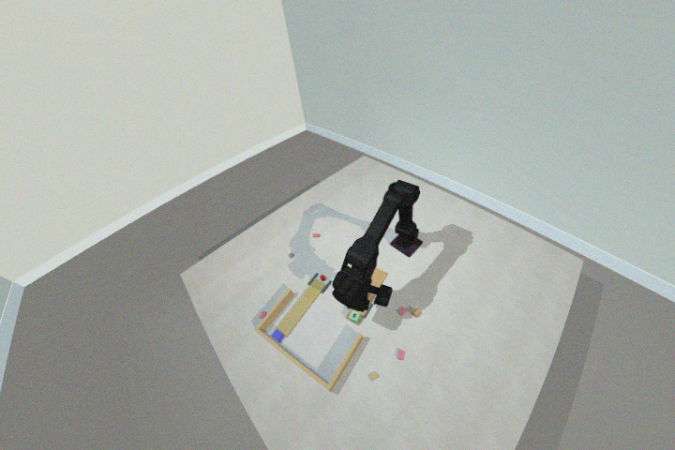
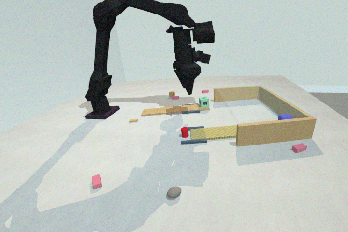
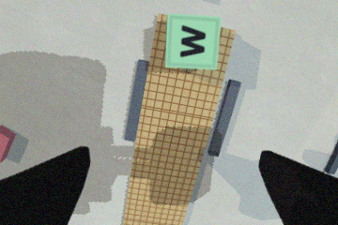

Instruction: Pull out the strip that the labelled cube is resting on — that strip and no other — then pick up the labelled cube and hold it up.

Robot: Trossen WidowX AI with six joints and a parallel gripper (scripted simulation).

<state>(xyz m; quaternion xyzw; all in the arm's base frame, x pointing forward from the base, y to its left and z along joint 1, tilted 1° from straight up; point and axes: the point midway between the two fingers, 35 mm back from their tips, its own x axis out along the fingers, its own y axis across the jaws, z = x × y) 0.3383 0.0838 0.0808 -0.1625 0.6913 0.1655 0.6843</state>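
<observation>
My gripper tip is now 50 mm short of the labelled cube, 20 mm to the right of it and 50 mm above it. From my gripper tip the other things lie so: red cylinder (40 mm ahead, 190 mm to the right, 60 mm below); grey pebble (80 mm ahead, 380 mm to the right, 60 mm below); tan block (120 mm behind, 150 mm to the left, 60 mm below).
</observation>
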